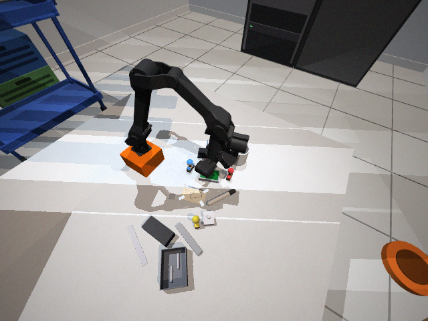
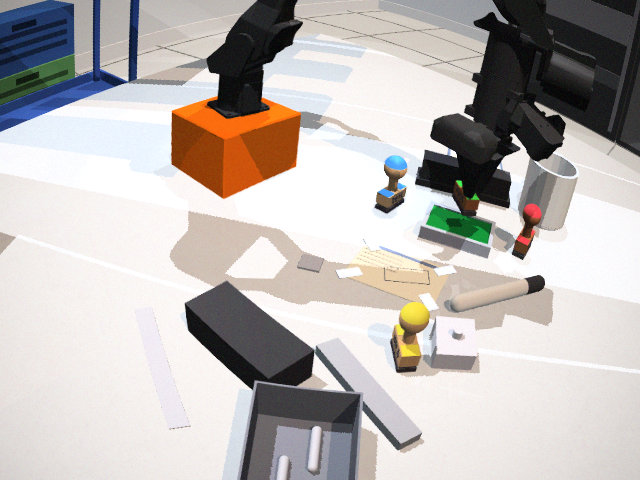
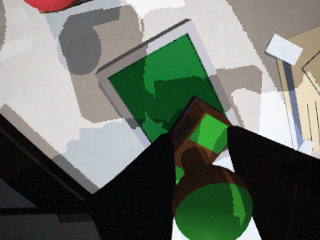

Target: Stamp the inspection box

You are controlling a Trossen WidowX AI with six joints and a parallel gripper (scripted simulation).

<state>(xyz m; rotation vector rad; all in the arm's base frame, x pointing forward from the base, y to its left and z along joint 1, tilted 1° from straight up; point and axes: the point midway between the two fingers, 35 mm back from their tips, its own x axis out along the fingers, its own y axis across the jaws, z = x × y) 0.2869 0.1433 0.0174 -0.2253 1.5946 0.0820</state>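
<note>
Right now my gripper tip is 60 mm above the green ink pad and 10 mm past it. From my gripper tip the other things lie so: blue stamp 100 mm behind, 40 mm below, 30 mm to the right; then red stamp 60 mm to the left, 60 mm ahead, 40 mm below; then green stamp 10 mm behind.
</note>
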